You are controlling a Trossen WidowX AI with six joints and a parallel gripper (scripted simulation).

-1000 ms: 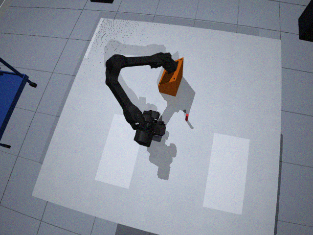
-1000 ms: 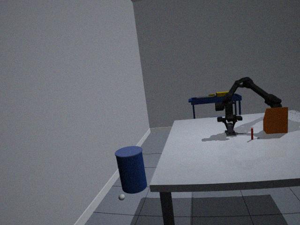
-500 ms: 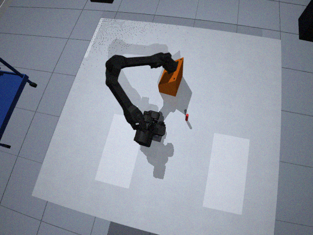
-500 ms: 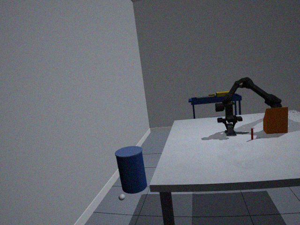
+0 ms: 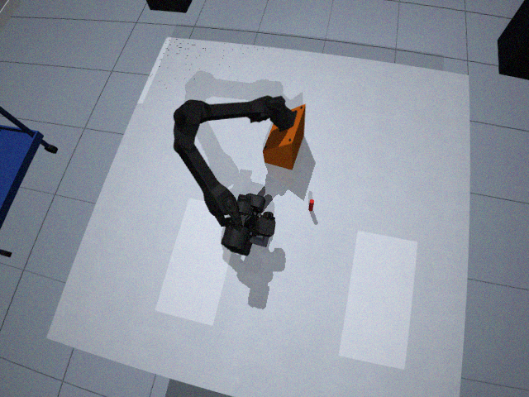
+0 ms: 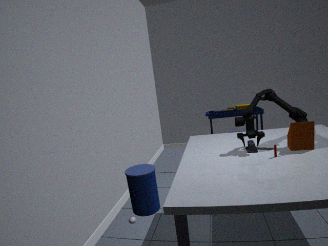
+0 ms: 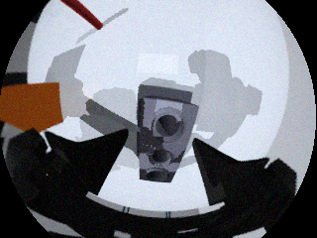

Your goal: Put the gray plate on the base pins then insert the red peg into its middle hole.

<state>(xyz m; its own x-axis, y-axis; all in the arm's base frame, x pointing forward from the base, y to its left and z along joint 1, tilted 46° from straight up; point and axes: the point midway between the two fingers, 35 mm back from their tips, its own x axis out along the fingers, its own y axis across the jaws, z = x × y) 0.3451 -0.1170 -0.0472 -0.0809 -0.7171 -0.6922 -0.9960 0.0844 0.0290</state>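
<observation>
Now: the gray plate 2 cm above my gripper tip. Round my gripper tip: red peg (17 cm to the left, 13 cm behind, 1 cm above); dark base (2 cm below).
</observation>
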